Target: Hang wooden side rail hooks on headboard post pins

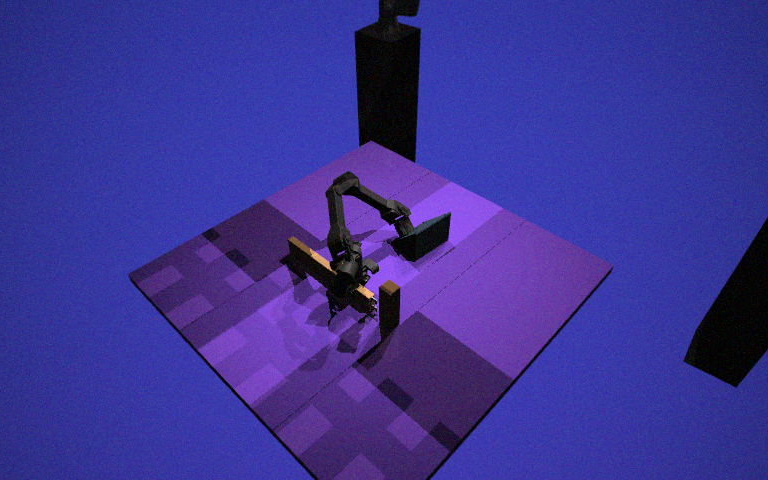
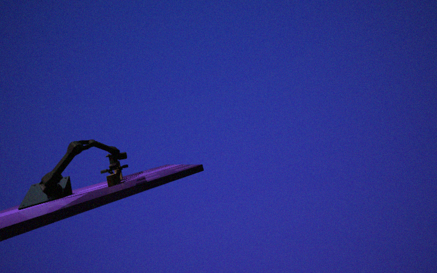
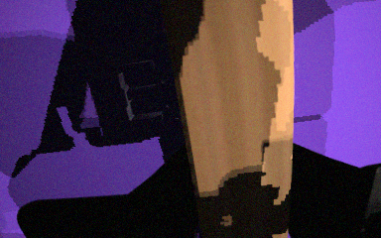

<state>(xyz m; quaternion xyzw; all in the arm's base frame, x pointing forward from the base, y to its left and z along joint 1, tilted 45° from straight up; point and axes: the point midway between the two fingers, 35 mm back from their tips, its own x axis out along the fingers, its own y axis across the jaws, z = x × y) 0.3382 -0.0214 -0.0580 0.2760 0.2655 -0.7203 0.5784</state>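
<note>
The wooden headboard post is 16 cm to the left of my gripper tip, 6 cm above it and 2 cm ahead of it.
</note>
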